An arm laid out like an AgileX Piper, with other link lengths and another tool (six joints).
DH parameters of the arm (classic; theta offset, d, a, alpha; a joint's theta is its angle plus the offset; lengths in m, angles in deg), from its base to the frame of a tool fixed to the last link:
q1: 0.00 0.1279 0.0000 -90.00
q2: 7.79 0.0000 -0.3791 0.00
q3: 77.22 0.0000 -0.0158 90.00
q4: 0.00 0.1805 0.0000 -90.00
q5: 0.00 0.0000 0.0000 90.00
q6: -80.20 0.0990 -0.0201 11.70
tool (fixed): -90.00 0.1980 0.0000 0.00
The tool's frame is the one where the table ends.
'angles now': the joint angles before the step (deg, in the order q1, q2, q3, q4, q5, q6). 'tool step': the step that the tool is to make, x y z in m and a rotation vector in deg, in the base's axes. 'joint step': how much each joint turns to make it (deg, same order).
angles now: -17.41 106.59 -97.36 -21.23 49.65 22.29
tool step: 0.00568 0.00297 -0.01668 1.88 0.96 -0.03
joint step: -0.10 1.62 -0.08 1.63 -0.13 -0.22
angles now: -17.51 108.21 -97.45 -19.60 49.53 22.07
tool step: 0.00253 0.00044 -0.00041 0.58 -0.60 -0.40
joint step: 0.00 0.23 -0.13 0.37 -0.35 0.62
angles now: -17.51 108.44 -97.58 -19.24 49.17 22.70
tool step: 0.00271 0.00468 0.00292 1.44 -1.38 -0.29
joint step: 0.01 -0.27 -0.04 1.55 -0.51 0.39
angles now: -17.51 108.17 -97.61 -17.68 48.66 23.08
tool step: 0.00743 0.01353 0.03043 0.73 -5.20 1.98
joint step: 0.00 -2.46 0.00 3.43 -2.78 -1.96
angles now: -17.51 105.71 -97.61 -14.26 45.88 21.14
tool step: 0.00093 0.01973 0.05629 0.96 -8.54 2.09
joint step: 0.00 -4.65 0.00 4.94 -3.57 -2.06
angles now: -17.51 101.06 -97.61 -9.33 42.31 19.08
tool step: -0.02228 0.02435 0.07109 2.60 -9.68 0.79
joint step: 0.01 -7.07 0.00 5.60 -1.41 -0.22
